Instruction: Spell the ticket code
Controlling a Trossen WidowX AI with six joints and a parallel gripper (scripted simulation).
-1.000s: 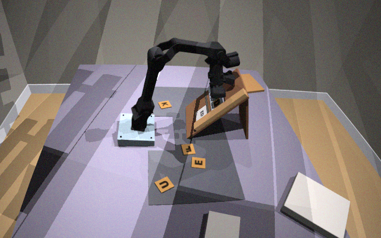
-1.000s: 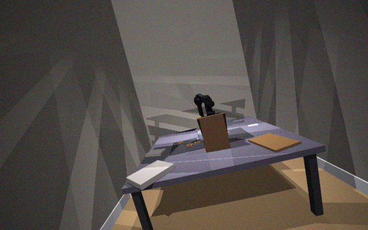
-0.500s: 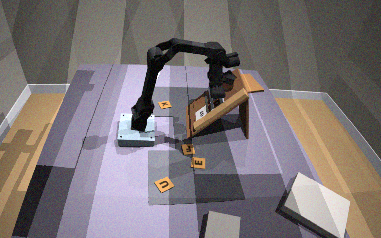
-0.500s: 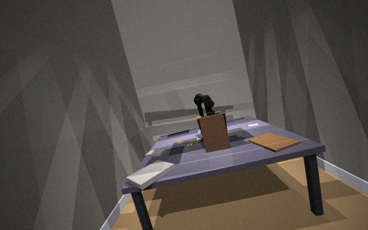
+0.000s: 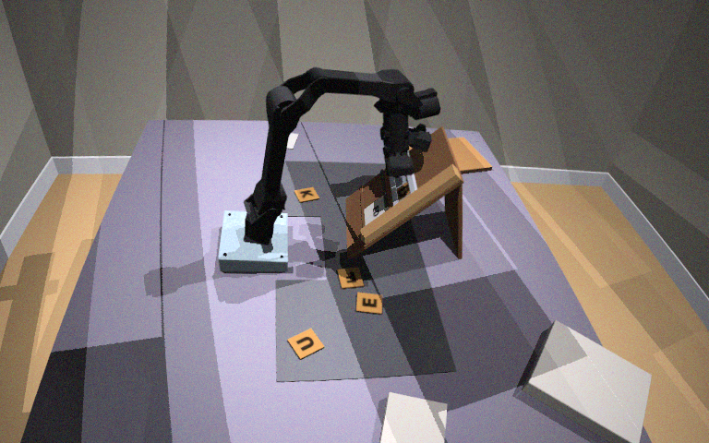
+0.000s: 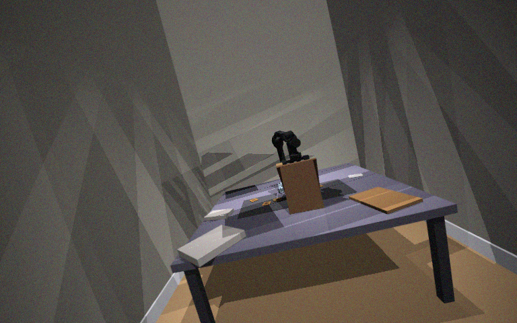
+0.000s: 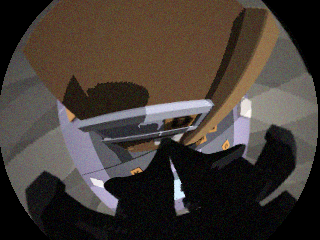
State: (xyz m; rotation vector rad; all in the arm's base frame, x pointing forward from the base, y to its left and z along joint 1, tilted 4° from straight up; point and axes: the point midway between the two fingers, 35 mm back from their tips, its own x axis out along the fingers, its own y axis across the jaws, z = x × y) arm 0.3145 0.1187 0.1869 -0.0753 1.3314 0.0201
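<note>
My gripper tip is now 4 cm past the white ticket, 2 cm to the left of it and 10 cm above it. The rest, counted from my gripper tip: white card (33 cm behind, 41 cm to the left, 18 cm below); flat wooden slab (23 cm ahead, 41 cm to the left, 18 cm below); dark grey mat (13 cm behind, 8 cm to the right, 18 cm below).
</note>
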